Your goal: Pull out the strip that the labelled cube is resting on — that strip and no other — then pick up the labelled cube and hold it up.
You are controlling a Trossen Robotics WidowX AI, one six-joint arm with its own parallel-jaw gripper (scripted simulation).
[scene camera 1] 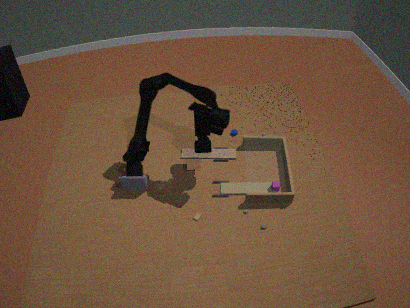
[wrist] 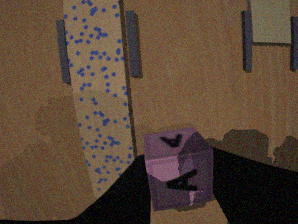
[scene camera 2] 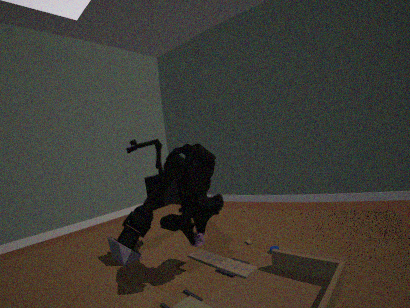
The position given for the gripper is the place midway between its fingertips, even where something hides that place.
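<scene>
The gripper [scene camera 2: 197, 242], holding a labelled cube [wrist: 179, 163]. The gripper again [wrist: 173, 157]. Scene camera 1 misses the labelled cube, hidden by the gripper.
</scene>
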